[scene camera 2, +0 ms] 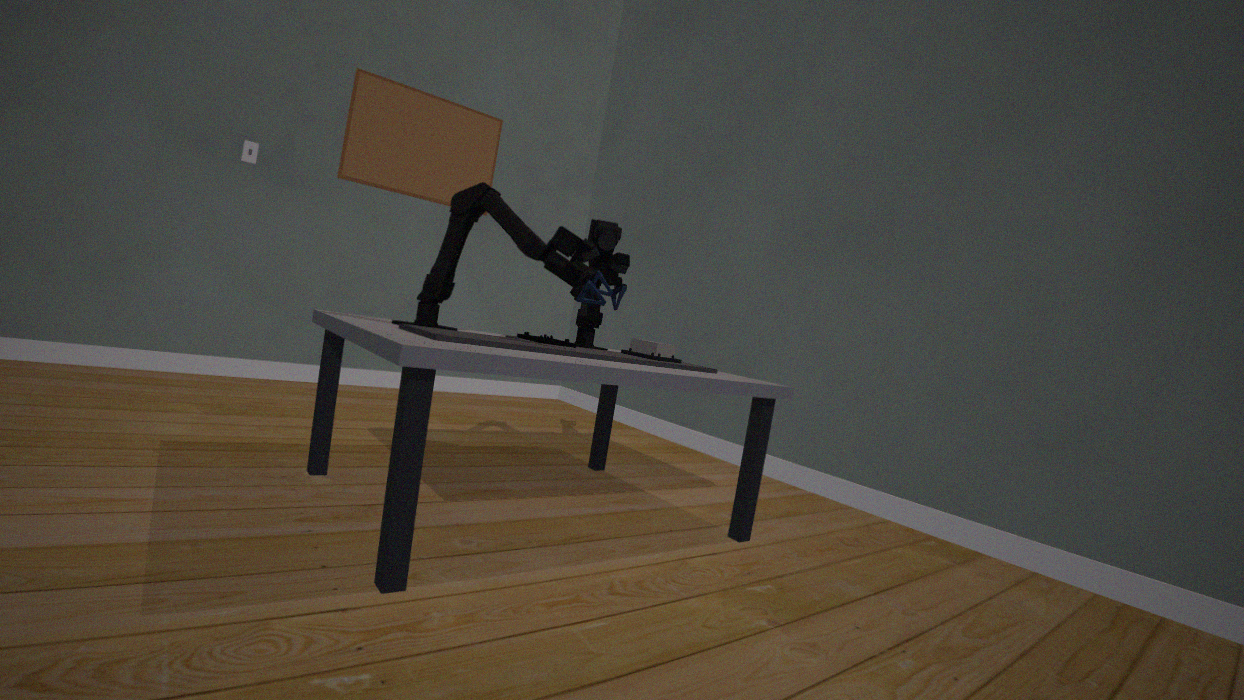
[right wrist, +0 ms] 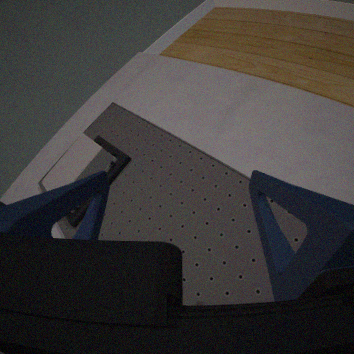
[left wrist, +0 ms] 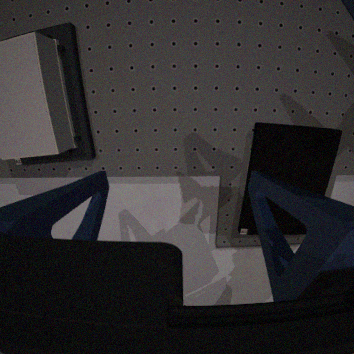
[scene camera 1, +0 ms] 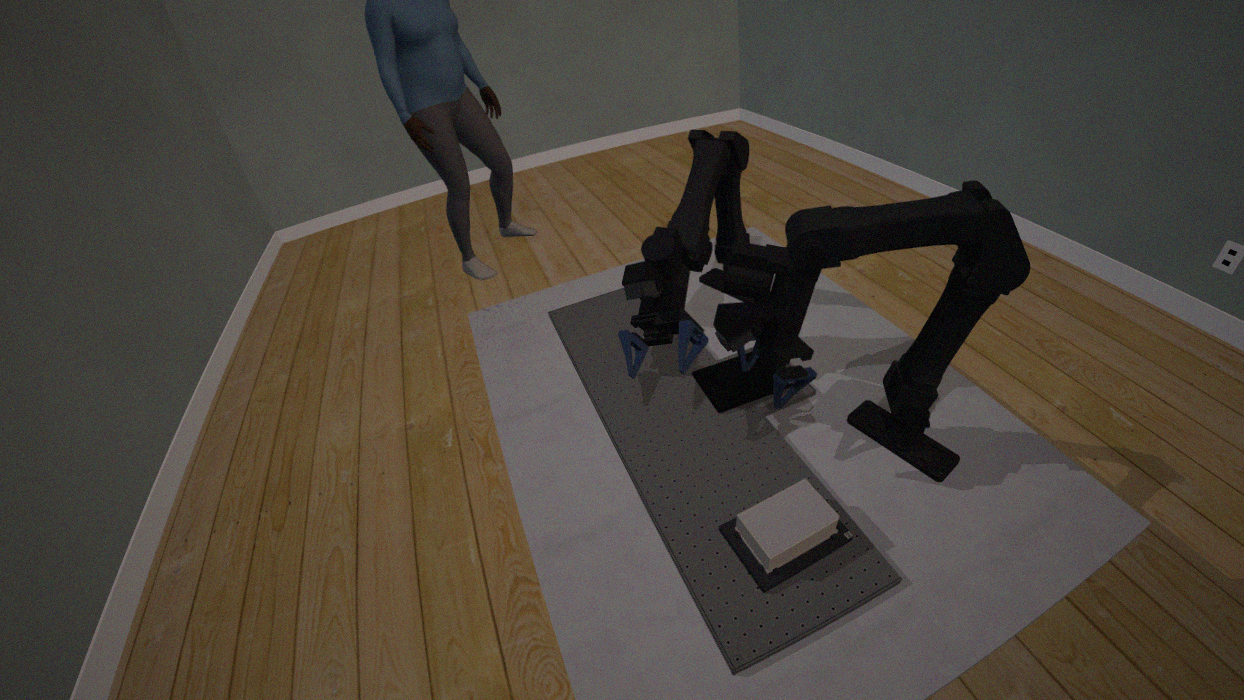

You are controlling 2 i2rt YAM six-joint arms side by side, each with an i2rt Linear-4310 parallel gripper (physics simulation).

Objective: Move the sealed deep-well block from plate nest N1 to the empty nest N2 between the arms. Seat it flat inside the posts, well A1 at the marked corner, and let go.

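Where they show: left gripper, fingertip midpoint: (scene camera 2: 603, 307) (left wrist: 178, 178) (scene camera 1: 761, 388); right gripper, fingertip midpoint: (scene camera 2: 608, 299) (right wrist: 178, 178) (scene camera 1: 655, 375); left arm's base, origin of the base link: (scene camera 1: 900, 440).
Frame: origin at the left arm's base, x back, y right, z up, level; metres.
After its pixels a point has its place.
The white sealed block (scene camera 1: 787, 518) @[x -0.307, y 0.010, z 0.067 m] (scene camera 2: 648, 346) @[x -0.318, y 0.056, z 0.050 m] (left wrist: 20, 95) @[x -0.304, y 0.024, z 0.067 m] (right wrist: 75, 155) @[x -0.324, y 0.011, z 0.067 m] lies flat in dark nest N1 (scene camera 1: 809, 557) @[x -0.309, y -0.041, z 0.025 m] (left wrist: 84, 110) @[x -0.271, y 0.067, z 0.022 m] (right wrist: 121, 161) @[x -0.356, y 0.079, z 0.025 m]. Dark nest N2 (scene camera 1: 726, 387) @[x -0.150, y 0.299, z 0.025 m] (left wrist: 295, 155) @[x -0.149, y 0.311, z 0.025 m] is empty, with a small white corner mark (left wrist: 243, 231) @[x -0.050, y 0.227, z 0.025 m] at its lower left in the left wrist view. My left gripper (scene camera 1: 763, 384) @[x -0.202, y 0.168, z 0.147 m] (left wrist: 178, 178) @[x -0.202, y 0.168, z 0.147 m] is open above the bench near N2; in its wrist view N1 is upper left and N2 is right, partly behind a finger. My right gripper (scene camera 1: 658, 373) @[x -0.318, y 0.290, z 0.169 m] (right wrist: 178, 178) @[x -0.318, y 0.290, z 0.169 m] is open above the perforated board, beyond N2 from N1. The block's well A1 cannot be made out.
Both nests are on the grey perforated board (scene camera 1: 695, 470) @[x -0.322, y 0.196, z 0.013 m] (left wrist: 175, 90) @[x -0.262, y 0.179, z 0.013 m] (right wrist: 165, 200) @[x -0.325, y 0.195, z 0.013 m], on a white table (scene camera 1: 556, 487) @[x -0.523, y 0.334, z 0.000 m] (scene camera 2: 521, 359) @[x -0.496, y 0.753, z -0.004 m]. The two grippers are close together. A person (scene camera 1: 426, 60) stands on the floor beyond the table.
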